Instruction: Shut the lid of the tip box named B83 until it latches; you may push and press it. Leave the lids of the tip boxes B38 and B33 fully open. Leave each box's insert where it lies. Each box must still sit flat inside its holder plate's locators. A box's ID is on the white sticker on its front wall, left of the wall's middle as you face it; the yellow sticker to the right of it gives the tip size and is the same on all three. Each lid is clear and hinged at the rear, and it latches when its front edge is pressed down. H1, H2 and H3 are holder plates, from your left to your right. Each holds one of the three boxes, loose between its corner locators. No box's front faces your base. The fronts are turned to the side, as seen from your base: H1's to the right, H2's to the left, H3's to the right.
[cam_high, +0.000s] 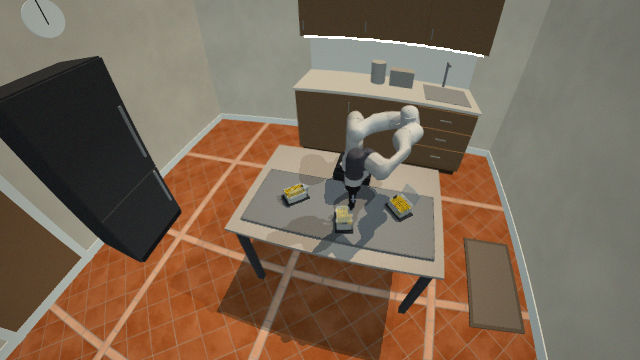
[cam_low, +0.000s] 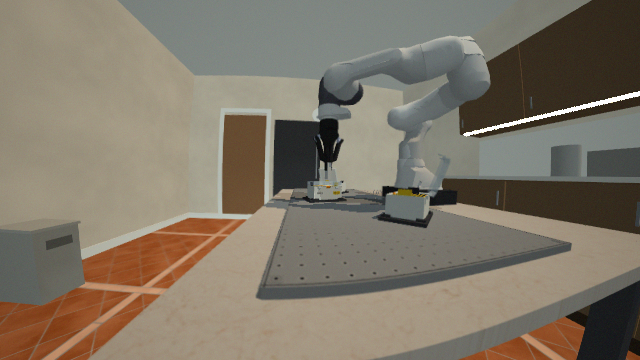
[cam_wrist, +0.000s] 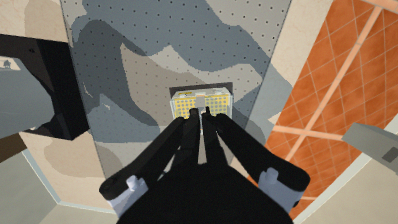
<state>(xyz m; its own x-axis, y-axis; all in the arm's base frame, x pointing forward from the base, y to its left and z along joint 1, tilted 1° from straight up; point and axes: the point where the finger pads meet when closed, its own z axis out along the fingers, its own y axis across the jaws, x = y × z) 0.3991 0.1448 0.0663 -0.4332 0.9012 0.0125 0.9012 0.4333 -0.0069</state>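
Right now the clear lid is 50 mm below my hand, 30 mm to the right of it and 10 mm ahead of it.
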